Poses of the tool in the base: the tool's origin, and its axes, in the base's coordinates. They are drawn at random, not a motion.
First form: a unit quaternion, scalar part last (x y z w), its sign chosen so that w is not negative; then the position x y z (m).
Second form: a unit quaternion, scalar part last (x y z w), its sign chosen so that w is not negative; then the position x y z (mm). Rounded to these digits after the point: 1 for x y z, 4 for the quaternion.
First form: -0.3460, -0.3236, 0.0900, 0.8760, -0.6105, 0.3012, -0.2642
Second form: -0.3460, -0.3236, 0.0900, 0.8760, -610.5, 301.2, -264.2
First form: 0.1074, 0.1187, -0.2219, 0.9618, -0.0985, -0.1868, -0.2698
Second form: 0.1074, 0.1187, -0.2219, 0.9618, -98.5, -186.8, -269.8
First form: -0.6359, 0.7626, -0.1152, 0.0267, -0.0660, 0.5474, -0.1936
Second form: -0.6359, 0.7626, -0.1152, 0.0267, -66.0, 547.4, -193.6
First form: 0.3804, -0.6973, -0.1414, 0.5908, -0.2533, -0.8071, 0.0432
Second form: 0.3804, -0.6973, -0.1414, 0.5908, -253.3, -807.1, 43.2
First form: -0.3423, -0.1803, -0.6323, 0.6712, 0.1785, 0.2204, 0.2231
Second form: -0.3423, -0.1803, -0.6323, 0.6712, 178.5, 220.4, 223.1
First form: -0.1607, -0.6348, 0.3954, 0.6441, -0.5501, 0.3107, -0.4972
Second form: -0.1607, -0.6348, 0.3954, 0.6441, -550.1, 310.7, -497.2
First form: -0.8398, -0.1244, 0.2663, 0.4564, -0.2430, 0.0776, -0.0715
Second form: -0.8398, -0.1244, 0.2663, 0.4564, -243.0, 77.6, -71.5
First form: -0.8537, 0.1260, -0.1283, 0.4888, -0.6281, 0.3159, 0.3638
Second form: -0.8537, 0.1260, -0.1283, 0.4888, -628.1, 315.9, 363.8
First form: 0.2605, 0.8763, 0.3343, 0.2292, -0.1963, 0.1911, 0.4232
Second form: 0.2605, 0.8763, 0.3343, 0.2292, -196.3, 191.1, 423.2
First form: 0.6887, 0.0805, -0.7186, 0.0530, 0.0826, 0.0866, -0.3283
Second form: 0.6887, 0.0805, -0.7186, 0.0530, 82.6, 86.6, -328.3
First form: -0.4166, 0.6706, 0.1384, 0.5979, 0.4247, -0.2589, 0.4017
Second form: -0.4166, 0.6706, 0.1384, 0.5979, 424.7, -258.9, 401.7
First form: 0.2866, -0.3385, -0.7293, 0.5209, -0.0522, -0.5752, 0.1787
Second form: 0.2866, -0.3385, -0.7293, 0.5209, -52.2, -575.2, 178.7
